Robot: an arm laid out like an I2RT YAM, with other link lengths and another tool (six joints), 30 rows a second.
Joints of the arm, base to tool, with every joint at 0 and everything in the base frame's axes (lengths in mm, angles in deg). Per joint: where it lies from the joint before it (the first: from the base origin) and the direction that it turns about. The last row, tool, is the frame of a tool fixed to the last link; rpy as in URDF.
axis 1: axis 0 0 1 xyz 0 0 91.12
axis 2: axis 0 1 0 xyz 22.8 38.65 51.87
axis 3: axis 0 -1 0 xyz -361.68 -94.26 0
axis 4: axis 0 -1 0 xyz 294 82.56 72
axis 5: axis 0 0 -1 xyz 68.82 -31.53 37.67
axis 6: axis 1 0 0 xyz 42.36 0 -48.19
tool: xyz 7 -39 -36 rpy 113.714 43.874 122.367
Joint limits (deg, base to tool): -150..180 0..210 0..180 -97..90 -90..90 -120..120
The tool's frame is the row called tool.
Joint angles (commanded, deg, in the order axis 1, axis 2, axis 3, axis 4, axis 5, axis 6), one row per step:
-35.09 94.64 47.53 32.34 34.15 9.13
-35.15 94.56 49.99 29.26 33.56 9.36
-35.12 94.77 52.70 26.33 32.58 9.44
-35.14 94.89 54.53 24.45 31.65 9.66
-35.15 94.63 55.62 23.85 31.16 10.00
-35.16 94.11 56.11 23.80 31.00 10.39
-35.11 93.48 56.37 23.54 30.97 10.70
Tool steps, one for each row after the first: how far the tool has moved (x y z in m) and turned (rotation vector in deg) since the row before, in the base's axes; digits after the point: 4 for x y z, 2 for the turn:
0.0053 -0.0037 0.0104 0.51 0.14 0.46
0.0071 -0.0042 0.0105 0.49 0.13 0.96
0.0048 -0.0029 0.0073 0.38 -0.21 0.82
0.0026 -0.0014 0.0072 -0.20 -0.99 0.38
0.0005 -0.0001 0.0061 -0.37 -1.16 0.06
-0.0006 0.0011 0.0052 -0.24 -0.80 0.02

